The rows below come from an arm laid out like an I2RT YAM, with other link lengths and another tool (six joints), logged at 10 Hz.
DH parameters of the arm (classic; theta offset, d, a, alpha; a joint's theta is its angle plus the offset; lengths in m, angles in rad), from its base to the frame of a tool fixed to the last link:
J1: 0 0.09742 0.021 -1.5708
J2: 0 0 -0.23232 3.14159
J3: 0.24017 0 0.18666 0
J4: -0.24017 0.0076 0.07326 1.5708
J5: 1.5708 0.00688 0 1.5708
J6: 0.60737 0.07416 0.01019 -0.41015
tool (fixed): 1.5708 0.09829 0 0
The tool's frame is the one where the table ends.
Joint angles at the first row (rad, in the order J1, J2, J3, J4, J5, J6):
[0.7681 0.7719 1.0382 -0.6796 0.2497 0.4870]
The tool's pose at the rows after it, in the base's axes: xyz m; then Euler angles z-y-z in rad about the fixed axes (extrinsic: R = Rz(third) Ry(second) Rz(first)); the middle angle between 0 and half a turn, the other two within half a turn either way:
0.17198, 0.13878, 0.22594, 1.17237, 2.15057, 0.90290
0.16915, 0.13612, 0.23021, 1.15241, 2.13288, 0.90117
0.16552, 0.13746, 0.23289, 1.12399, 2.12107, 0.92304
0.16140, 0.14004, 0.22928, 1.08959, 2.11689, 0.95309
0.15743, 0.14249, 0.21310, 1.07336, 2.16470, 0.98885
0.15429, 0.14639, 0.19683, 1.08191, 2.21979, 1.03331
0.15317, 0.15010, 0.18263, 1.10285, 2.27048, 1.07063
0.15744, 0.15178, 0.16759, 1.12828, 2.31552, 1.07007
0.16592, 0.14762, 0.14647, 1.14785, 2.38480, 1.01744
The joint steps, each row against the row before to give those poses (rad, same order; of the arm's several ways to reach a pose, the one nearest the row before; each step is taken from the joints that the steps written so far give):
[0.0000 -0.0229 0.0000 -0.0050 0.0027 -0.0096]
[0.0001 -0.0259 0.0000 -0.0019 -0.0030 -0.0171]
[-0.0001 -0.0187 -0.0061 0.0107 -0.0268 -0.0348]
[0.0000 -0.0259 -0.0366 0.0286 -0.0358 -0.0434]
[-0.0001 -0.0023 -0.0450 0.0050 -0.0341 -0.0375]
[0.0001 0.0198 -0.0325 0.0000 -0.0338 -0.0213]
[0.0000 0.0324 -0.0229 0.0030 -0.0226 -0.0092]
[0.0000 0.0408 -0.0316 0.0225 0.0130 0.0126]
[-0.0001 0.0565 -0.0393 0.0210 0.0591 0.0309]

